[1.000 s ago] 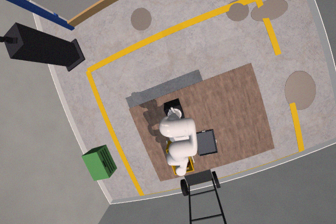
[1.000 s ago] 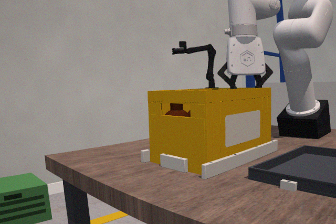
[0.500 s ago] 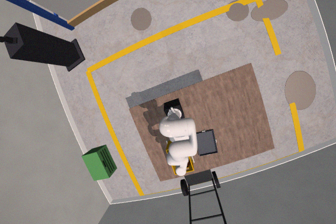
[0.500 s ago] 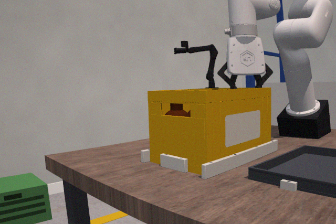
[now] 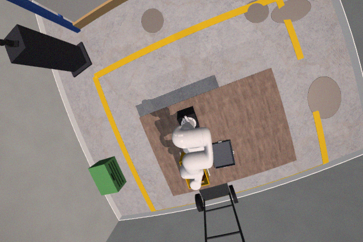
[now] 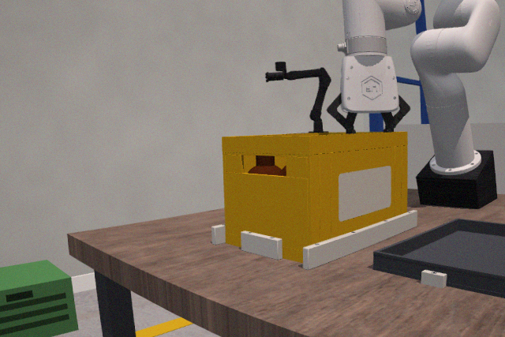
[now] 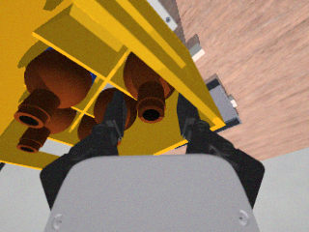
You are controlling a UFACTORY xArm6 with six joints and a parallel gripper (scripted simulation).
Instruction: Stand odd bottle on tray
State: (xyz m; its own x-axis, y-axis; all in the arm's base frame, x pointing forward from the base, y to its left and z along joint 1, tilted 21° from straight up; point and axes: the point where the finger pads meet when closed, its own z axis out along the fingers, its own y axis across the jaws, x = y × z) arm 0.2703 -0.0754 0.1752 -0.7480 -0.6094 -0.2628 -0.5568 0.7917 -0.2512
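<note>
The yellow crate is 80 mm ahead of my hand, 70 mm below it and 50 mm to the right of it. Round my hand: dark tray: 220 mm to the left, 150 mm below, 110 mm ahead.
</note>
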